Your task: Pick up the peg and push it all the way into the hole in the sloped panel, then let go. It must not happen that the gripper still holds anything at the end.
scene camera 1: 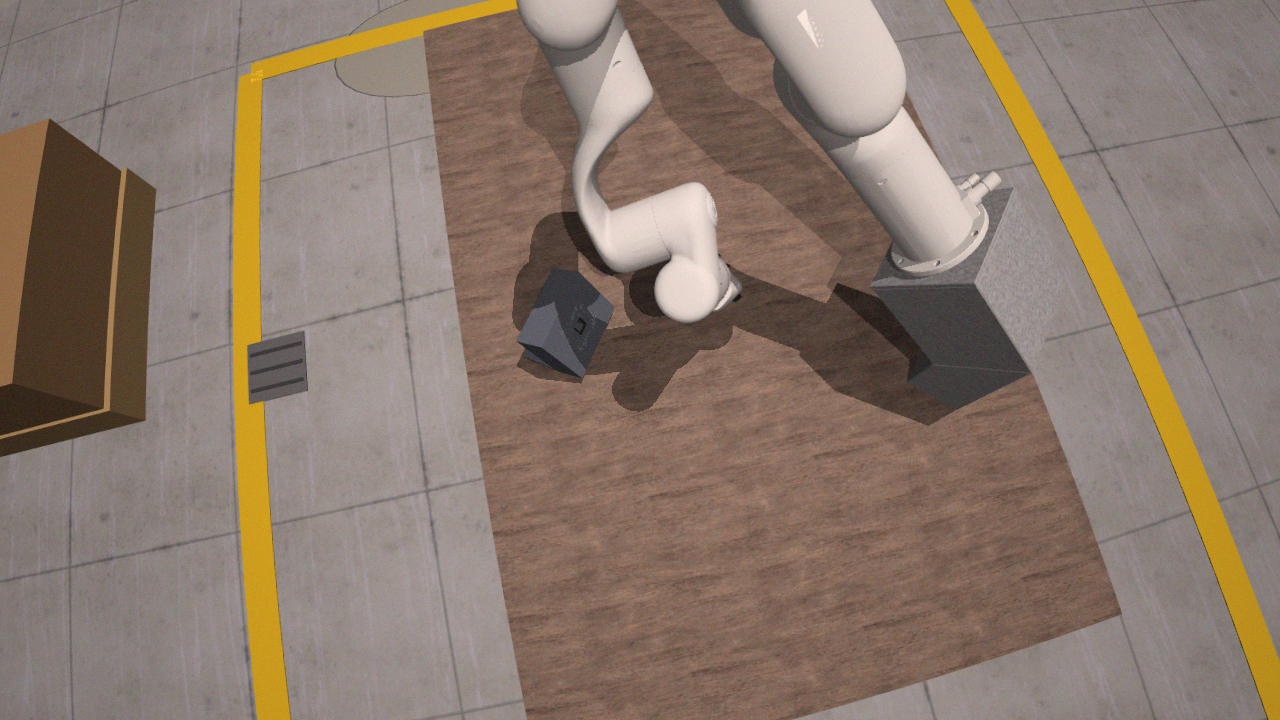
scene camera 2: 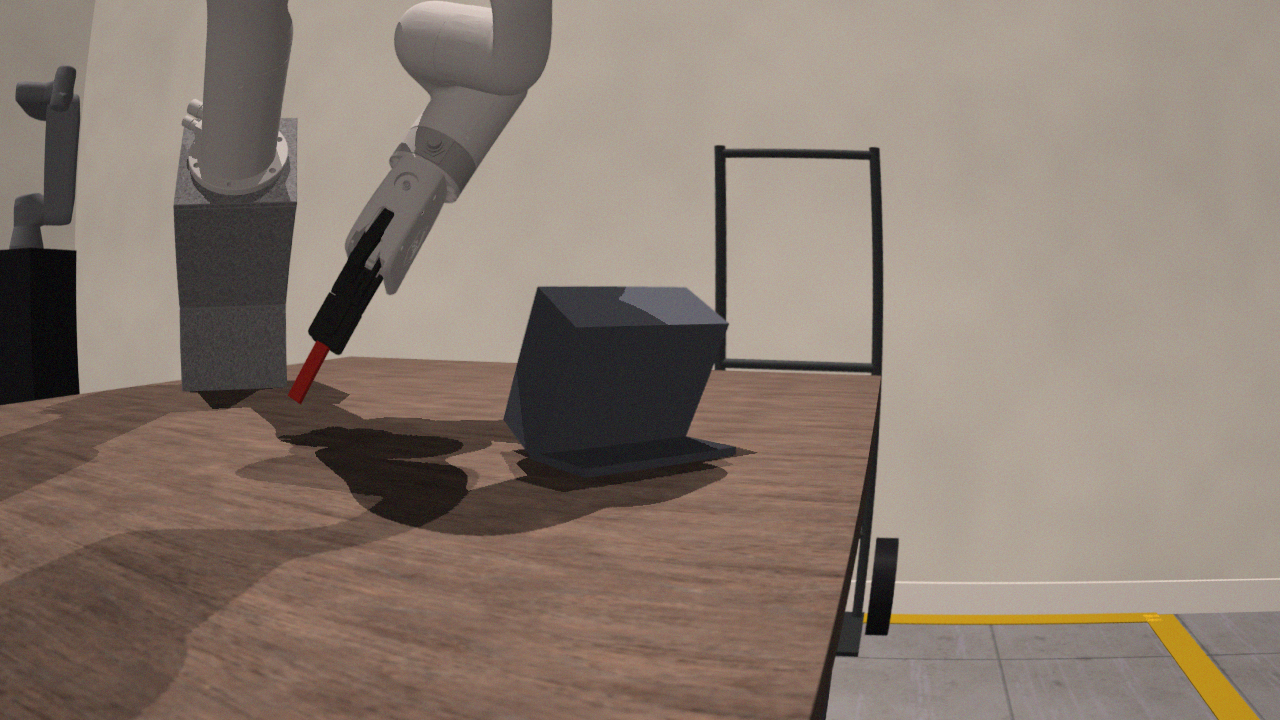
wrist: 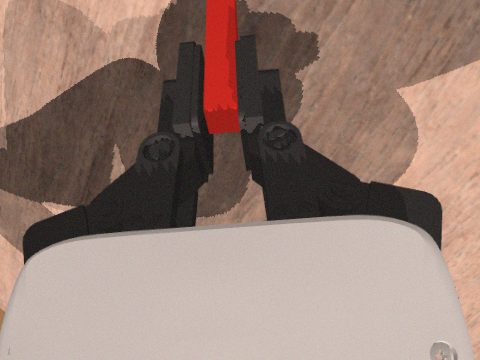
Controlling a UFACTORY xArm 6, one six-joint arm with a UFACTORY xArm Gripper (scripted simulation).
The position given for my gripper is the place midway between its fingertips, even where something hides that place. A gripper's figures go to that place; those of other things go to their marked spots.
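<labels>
I see a red peg (scene camera 2: pixel 319 351), which is 0.70 m from the lens. As for my gripper (scene camera 2: pixel 323 344), my gripper is 0.71 m from the lens.
</labels>
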